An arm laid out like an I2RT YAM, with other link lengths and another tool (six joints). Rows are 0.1 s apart.
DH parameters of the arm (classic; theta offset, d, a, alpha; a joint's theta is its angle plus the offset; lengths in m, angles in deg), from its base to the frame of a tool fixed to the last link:
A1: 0 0.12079 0.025 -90
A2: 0 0 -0.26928 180
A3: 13.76 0 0.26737 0
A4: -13.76 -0.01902 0.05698 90
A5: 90 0.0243 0 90
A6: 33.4 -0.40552 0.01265 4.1
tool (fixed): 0 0.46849 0 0
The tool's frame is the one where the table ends.
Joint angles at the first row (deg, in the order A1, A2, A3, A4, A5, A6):
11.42 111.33 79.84 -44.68 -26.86 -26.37
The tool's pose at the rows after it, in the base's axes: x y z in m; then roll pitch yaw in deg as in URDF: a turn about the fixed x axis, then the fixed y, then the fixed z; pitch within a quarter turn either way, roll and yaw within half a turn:
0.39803 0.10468 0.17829 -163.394 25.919 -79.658
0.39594 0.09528 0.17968 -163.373 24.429 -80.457
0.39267 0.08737 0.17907 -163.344 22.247 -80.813
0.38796 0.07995 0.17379 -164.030 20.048 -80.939
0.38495 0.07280 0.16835 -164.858 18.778 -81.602
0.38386 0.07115 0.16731 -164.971 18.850 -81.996
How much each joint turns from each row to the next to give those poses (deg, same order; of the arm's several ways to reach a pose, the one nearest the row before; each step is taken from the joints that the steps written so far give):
-0.97 -0.85 -0.61 -0.16 1.63 -0.91
-1.08 -0.90 -0.87 -0.31 1.38 -0.68
-0.80 -0.89 -1.26 0.04 2.02 -1.00
-0.76 -0.53 -1.77 0.12 1.96 -1.45
-0.85 -0.14 -1.31 0.16 1.17 -0.75
-0.21 -0.17 -0.45 0.23 -0.04 0.16

